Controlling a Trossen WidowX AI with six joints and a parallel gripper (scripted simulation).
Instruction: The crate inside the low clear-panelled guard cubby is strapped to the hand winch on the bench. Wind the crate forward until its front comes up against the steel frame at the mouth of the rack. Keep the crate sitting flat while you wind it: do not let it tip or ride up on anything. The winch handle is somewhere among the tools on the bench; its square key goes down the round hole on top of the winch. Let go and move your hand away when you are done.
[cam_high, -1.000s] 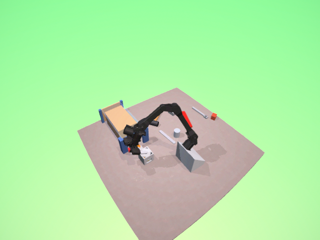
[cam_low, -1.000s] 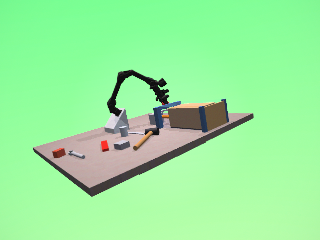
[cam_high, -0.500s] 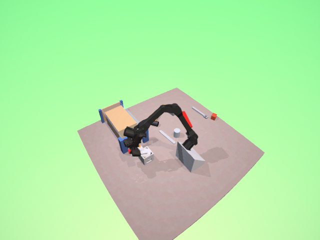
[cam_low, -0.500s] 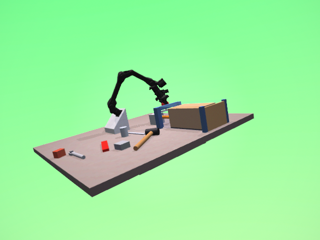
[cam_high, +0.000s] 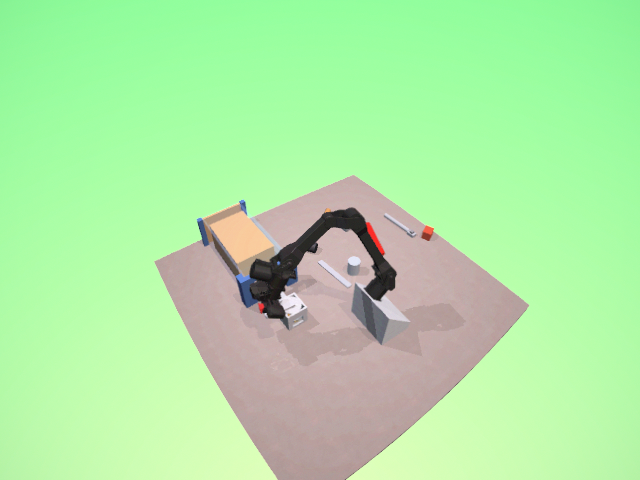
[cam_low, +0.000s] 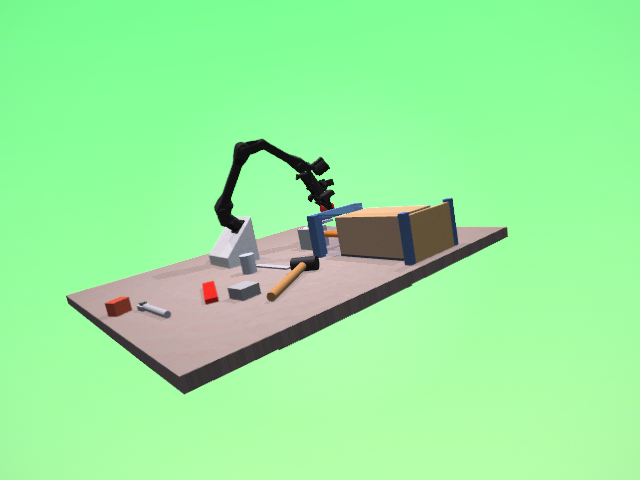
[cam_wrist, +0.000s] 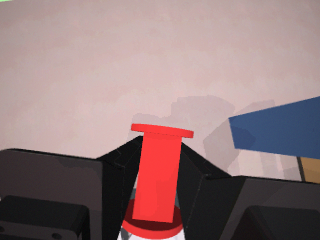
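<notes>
Now: the winch handle 50 mm to the right of my gripper tip and 30 mm below it. The rest, counted from my gripper tip: flat steel bar 390 mm to the right, 130 mm below, 110 mm ahead; white winch 130 mm to the right, 100 mm below, 10 mm behind; red grip 20 mm to the right.
</notes>
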